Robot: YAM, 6 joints.
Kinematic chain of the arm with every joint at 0, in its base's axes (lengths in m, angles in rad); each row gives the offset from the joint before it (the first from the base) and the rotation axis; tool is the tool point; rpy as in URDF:
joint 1: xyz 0 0 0.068 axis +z
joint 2: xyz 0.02 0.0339 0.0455 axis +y
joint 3: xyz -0.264 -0.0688 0 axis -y
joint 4: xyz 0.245 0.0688 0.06 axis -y
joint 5: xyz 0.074 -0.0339 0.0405 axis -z
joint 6: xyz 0.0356 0 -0.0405 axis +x
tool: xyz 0 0 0 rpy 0 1.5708 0
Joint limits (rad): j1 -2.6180..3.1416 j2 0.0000..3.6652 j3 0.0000..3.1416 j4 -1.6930..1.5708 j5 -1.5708..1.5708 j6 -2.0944..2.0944
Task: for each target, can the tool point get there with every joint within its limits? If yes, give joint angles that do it. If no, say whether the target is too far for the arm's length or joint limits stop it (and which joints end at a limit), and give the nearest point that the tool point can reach.
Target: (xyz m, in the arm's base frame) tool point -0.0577 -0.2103 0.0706
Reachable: yes | joints -1.8141 1.8508 0.7350 -0.7958 0.1496 -0.4757
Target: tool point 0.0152 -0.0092 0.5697
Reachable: yes | joints 2.5883 0.6613 1.6909 -0.5226 0.0053 0.8280
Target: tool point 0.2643 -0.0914 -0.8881
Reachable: no: too far | nearest point 0.2472 -0.0855 -0.3801 | short by 0.508 m
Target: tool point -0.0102 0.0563 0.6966
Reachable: yes | joints 1.3016 1.2809 2.1951 0.6063 -0.7713 1.5131
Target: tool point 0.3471 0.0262 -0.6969
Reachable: no: too far | nearest point 0.3003 0.0227 -0.3765 | short by 0.324 m
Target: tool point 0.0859 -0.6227 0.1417
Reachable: yes | joints -1.4118 3.0682 2.6755 0.8498 0.3981 0.3231
